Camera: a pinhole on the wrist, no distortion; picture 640 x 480 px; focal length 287.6 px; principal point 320.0 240.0 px. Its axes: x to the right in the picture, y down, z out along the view. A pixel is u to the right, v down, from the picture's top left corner.
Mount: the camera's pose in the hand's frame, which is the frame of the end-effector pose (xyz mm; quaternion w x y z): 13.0 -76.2 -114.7 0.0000 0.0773 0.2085 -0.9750
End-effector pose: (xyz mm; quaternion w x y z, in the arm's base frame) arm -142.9 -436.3 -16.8 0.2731 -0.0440 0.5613 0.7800
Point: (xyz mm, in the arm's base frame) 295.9 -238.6 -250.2
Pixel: 419.2 368.4
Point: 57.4 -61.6 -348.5
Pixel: 230.2 358.6
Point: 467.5 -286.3 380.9
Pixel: 604.0 68.9
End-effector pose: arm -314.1 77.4 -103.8 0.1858 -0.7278 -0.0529 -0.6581
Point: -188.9 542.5 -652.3
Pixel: 594.3 236.5
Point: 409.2 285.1 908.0
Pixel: outside the picture
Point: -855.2 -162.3 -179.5
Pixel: behind the camera
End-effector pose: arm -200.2 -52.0 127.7 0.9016 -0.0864 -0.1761 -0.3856
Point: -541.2 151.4 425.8
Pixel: 410.0 137.1
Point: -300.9 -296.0 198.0
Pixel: 91.7 409.5
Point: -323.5 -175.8 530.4
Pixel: 181.4 180.7
